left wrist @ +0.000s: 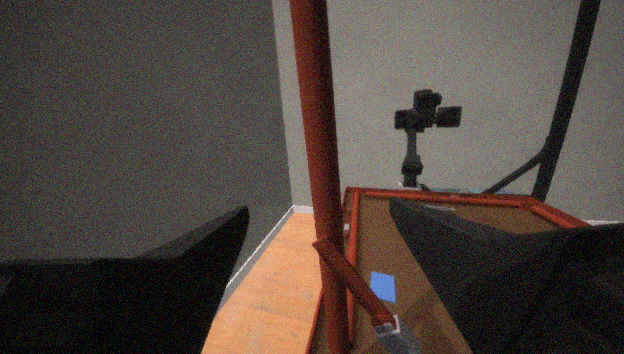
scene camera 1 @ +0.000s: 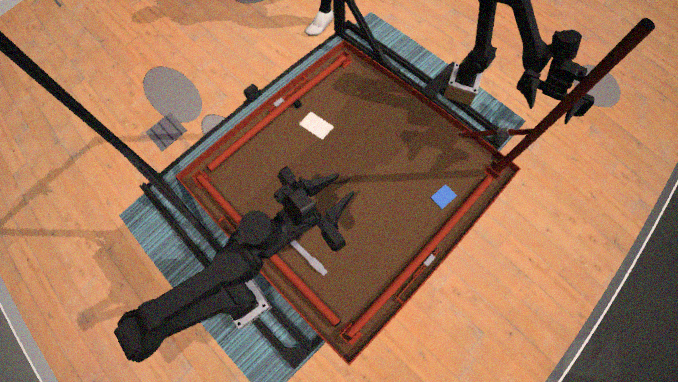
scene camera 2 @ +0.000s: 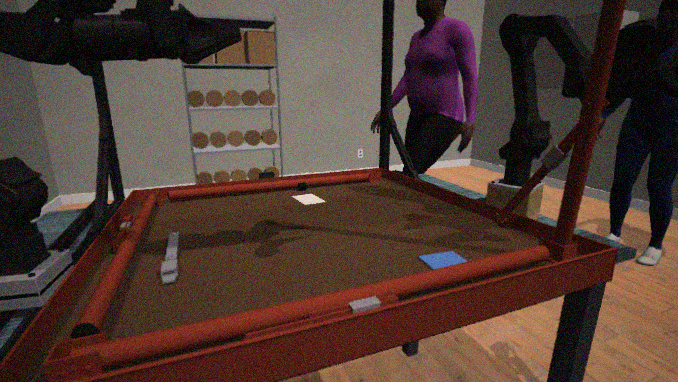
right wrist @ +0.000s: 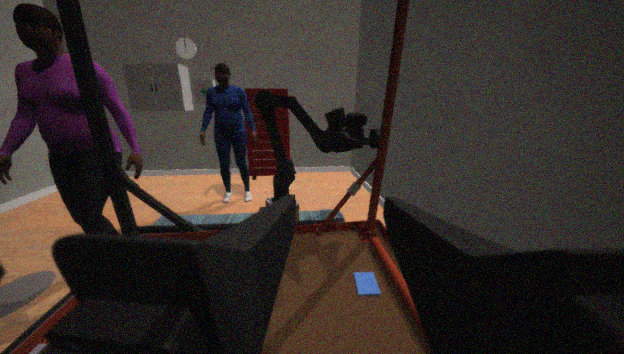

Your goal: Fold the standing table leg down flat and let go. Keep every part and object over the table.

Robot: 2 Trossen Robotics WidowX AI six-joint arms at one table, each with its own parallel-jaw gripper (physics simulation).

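Frame: origin at the left arm's base, x ahead, y left, z up, level; millimetres.
Seen in the pictures: left gripper, between the fingertips: (left wrist: 319,208) (scene camera 2: 615,71) (right wrist: 375,142); right gripper, between the fingertips: (left wrist: 430,116) (scene camera 1: 346,183) (scene camera 2: 240,33) (right wrist: 339,204); left arm's base, origin of its link: (scene camera 1: 465,77) (scene camera 2: 516,182); right arm's base, origin of its link: (left wrist: 409,185) (scene camera 1: 243,302) (scene camera 2: 16,265).
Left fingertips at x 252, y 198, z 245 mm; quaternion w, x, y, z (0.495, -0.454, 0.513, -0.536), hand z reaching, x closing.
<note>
Pixels of each thing's top centre, then the offset from my left fingertips to it. "spot": a spot on its surface instead. Level surfaces: height alone.
- upturned brown tabletop, height of its surface: dz -294 mm
- blue square, a spot on its surface: (scene camera 2: 443,259) (left wrist: 382,285) (right wrist: 366,282) (scene camera 1: 443,196) spot: dy -153, dx +172, dz -287 mm
- white card, a spot on its surface: (scene camera 2: 308,199) (scene camera 1: 317,126) spot: dy -605, dx +79, dz -304 mm
- grey tool, centre of its top: (scene camera 2: 171,246) (scene camera 1: 297,246) dy -496, dx +471, dz -279 mm
The standing red leg (scene camera 1: 615,56) (scene camera 2: 582,150) (left wrist: 320,125) (right wrist: 393,75) rises upright from the right corner of the upturned brown tabletop (scene camera 1: 380,225) (scene camera 2: 300,260). Its slanted red brace (scene camera 2: 530,185) (left wrist: 352,277) runs down to the frame. My left gripper (scene camera 1: 550,113) (left wrist: 319,208) is open beside the leg; in the left wrist view the leg shows between the fingertips, and I cannot tell how deep it is between them. In scene camera 2 its fingers are hidden. My right gripper (scene camera 1: 345,184) (right wrist: 339,204) is partly open and empty, above the tabletop's middle.
Other red legs (scene camera 1: 280,120) (scene camera 1: 425,250) lie folded along the frame edges. A blue square (scene camera 1: 444,196) (scene camera 2: 443,259) (left wrist: 383,287) (right wrist: 367,283), a white card (scene camera 1: 316,125) (scene camera 2: 308,199) and a grey tool (scene camera 1: 310,258) (scene camera 2: 170,257) lie on the tabletop. Black posts (scene camera 1: 80,107) (scene camera 2: 386,85) stand beyond the edges.
</note>
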